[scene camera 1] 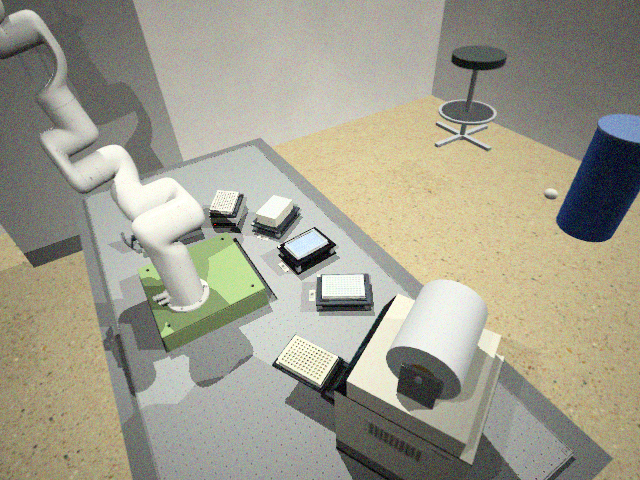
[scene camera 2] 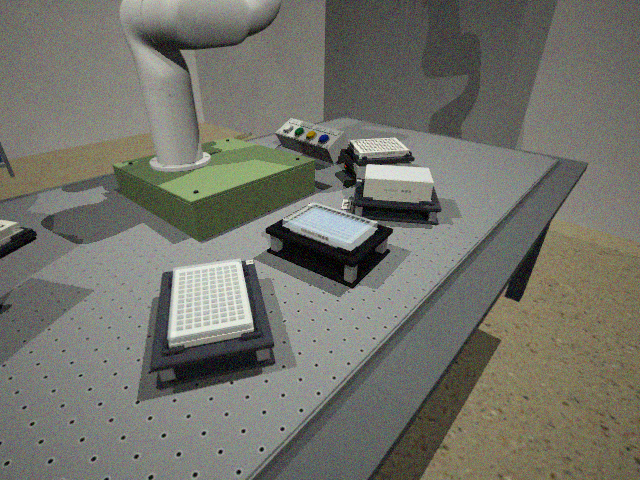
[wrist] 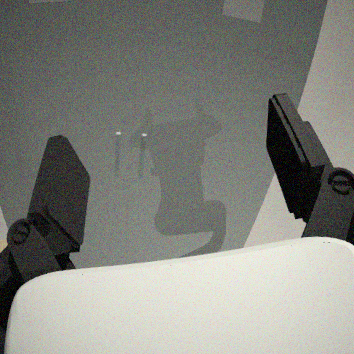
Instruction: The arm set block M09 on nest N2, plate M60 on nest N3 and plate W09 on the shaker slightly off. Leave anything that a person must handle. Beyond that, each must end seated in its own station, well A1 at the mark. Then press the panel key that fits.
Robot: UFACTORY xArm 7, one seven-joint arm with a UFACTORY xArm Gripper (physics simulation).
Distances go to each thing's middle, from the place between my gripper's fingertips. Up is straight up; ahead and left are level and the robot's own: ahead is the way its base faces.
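Blue-tinted plate (scene camera 2: 336, 228): far below my hand, far to the right of it and a long way ahead of it. With respect to the white plate with reddish wells (scene camera 2: 385, 147), my hand is 790 mm above it, 440 mm short of it and 220 mm to the left of it.
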